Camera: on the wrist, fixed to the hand. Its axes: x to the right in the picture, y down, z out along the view.
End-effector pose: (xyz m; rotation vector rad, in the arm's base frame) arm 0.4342 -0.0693 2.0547 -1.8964 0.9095 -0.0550
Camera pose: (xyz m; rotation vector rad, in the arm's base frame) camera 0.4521 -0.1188 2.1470 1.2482 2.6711 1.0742
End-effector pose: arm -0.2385 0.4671 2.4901 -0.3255 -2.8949 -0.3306
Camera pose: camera -0.2533 0.3821 2.5521 -2.5371 0.3192 0.3627
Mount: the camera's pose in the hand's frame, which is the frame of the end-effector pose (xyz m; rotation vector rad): 0.0120 -0.0721 -0.0771 0.1596 0.5100 3.0931
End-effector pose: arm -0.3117 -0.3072 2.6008 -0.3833 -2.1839 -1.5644
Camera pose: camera -0.3413 -0.4039 2.5682 -1.5045 0.3149 0.5055
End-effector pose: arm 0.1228 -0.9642 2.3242 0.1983 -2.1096 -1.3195
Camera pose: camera 0.1442 -1.0628 2.2908 -1.5909 -0.1133 0.8386
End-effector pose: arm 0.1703 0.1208 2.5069 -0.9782 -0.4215 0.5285
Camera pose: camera 0.2395 0.0442 2.5320 0.5473 -1.6906 -2.1148
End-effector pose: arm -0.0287 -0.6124 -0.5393 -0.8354 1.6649 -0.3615
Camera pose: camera -0.0783 -0.6860 -0.4809 2.2973 1.3363 1.4555
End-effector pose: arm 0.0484 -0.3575 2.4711 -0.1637 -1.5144 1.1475
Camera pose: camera 0.1421 -0.3435 2.5192 1.7631 -0.4791 -1.5174
